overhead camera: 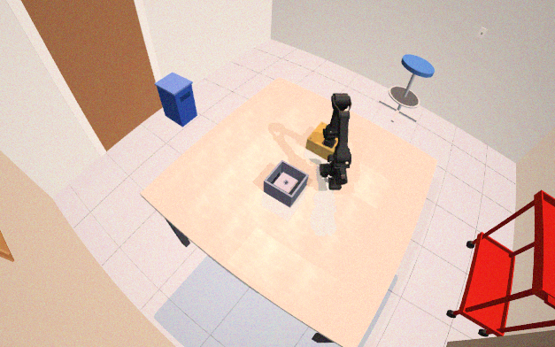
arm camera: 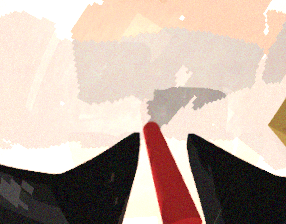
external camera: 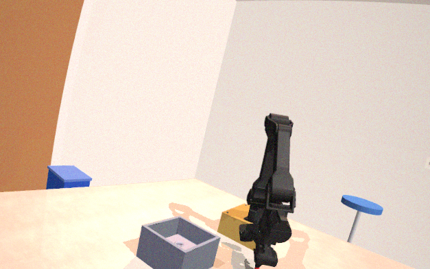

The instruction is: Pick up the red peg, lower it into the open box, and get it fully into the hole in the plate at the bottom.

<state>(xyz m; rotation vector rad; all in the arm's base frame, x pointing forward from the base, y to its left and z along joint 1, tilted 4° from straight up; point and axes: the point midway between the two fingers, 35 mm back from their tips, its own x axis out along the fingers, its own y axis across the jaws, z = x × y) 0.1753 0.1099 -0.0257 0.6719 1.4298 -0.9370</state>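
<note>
The grey box is 17 cm to the right of my gripper tip and 17 cm ahead of it. Also, from my gripper tip: red peg 2 cm above, 1 cm to the left.
</note>
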